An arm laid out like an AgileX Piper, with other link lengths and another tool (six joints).
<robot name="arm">
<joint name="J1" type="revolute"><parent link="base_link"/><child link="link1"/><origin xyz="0 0 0.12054" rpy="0 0 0"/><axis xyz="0 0 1"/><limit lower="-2.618" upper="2.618"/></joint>
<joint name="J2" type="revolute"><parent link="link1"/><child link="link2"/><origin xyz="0 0 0" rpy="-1.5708 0 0"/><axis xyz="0 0 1"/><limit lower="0" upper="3.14"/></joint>
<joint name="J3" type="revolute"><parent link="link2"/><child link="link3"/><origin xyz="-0.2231 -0.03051 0" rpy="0 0 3.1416"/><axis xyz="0 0 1"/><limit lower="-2.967" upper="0"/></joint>
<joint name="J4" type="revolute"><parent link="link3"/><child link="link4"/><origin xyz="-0.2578 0.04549 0" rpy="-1.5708 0 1.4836"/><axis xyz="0 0 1"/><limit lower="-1.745" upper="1.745"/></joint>
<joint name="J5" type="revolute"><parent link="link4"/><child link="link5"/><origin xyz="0 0 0" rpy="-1.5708 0 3.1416"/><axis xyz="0 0 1"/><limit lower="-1.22" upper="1.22"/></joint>
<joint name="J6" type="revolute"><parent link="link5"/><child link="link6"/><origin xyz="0 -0.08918 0" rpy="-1.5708 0 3.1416"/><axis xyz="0 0 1"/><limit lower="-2.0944" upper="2.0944"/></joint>
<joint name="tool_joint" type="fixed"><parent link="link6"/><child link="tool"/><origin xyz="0.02 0.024 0.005" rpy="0 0.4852 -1.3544"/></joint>
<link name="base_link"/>
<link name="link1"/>
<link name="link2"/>
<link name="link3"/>
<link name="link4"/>
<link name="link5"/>
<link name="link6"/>
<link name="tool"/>
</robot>
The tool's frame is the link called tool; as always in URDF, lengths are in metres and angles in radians.
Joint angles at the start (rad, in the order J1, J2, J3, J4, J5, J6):
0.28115 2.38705 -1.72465 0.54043 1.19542 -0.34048
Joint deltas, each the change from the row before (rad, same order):
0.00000 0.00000 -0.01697 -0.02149 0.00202 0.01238
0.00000 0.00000 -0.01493 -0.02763 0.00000 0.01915
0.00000 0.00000 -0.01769 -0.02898 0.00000 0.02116
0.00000 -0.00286 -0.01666 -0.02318 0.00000 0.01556
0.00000 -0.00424 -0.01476 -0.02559 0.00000 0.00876
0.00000 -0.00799 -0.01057 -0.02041 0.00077 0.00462
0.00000 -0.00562 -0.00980 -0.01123 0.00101 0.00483
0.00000 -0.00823 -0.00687 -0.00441 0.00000 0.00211
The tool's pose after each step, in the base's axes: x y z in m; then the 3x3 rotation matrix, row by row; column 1 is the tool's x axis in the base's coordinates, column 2 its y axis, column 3 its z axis. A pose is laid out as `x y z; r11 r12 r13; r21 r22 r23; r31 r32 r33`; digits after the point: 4 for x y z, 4 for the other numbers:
0.4032 0.1420 0.0368; 0.0275 0.9653 -0.2595; 0.5969 0.1924 0.7789; 0.8019 -0.1763 -0.5709
0.4063 0.1403 0.0397; 0.0185 0.9681 -0.2499; 0.6151 0.1861 0.7662; 0.7882 -0.1679 -0.5920
0.4098 0.1385 0.0434; 0.0087 0.9714 -0.2371; 0.6336 0.1781 0.7529; 0.7736 -0.1568 -0.6139
0.4133 0.1373 0.0484; -0.0039 0.9747 -0.2235; 0.6467 0.1729 0.7429; 0.7627 -0.1416 -0.6310
0.4167 0.1360 0.0536; -0.0228 0.9768 -0.2128; 0.6603 0.1746 0.7304; 0.7507 -0.1238 -0.6490
0.4194 0.1350 0.0595; -0.0418 0.9783 -0.2032; 0.6699 0.1783 0.7207; 0.7413 -0.1060 -0.6628
0.4215 0.1346 0.0643; -0.0535 0.9796 -0.1937; 0.6744 0.1785 0.7164; 0.7364 -0.0923 -0.6702
0.4232 0.1347 0.0697; -0.0644 0.9809 -0.1836; 0.6744 0.1784 0.7165; 0.7356 -0.0776 -0.6730

